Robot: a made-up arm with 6 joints.
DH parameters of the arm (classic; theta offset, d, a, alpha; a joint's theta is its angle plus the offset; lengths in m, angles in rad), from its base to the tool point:
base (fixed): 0 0.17 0 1.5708
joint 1: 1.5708 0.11 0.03 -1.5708
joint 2: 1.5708 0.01 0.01 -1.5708
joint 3: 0 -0.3 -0.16 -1.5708
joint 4: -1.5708 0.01 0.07 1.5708
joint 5: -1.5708 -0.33 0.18 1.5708
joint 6: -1.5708 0 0.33 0
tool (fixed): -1.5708 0.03 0 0
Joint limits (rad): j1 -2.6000..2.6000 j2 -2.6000..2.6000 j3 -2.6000..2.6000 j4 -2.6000..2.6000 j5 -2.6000..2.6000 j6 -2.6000..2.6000
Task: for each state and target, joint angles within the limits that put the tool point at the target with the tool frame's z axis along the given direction. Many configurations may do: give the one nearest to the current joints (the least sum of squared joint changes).
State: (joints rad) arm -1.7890 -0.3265 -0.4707 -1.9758 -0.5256 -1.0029
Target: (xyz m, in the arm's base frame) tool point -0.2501 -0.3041 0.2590 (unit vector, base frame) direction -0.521 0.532 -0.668
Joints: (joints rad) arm -2.3521 -0.1475 -0.2248 -1.5084 -1.2235 -0.9146
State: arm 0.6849 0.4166 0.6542 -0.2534 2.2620 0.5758
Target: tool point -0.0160 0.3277 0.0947 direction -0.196 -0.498 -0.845
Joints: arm 0.3785 0.2663 -0.1983 -0.2277 2.5685 -0.3341
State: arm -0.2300 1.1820 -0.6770 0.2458 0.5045 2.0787
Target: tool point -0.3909 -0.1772 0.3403 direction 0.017 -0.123 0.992
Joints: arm -0.2856 0.9750 -1.0702 0.3968 1.0795 1.6018
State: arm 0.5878 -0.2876 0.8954 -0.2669 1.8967 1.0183
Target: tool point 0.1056 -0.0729 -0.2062 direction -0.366 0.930 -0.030
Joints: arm 0.3558 -0.3724 1.3568 -0.5592 1.8650 1.1398
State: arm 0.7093 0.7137 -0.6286 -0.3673 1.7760 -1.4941
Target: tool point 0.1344 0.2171 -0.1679 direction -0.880 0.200 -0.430
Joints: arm 0.9481 1.4970 -0.4767 0.0099 1.3349 -0.8170
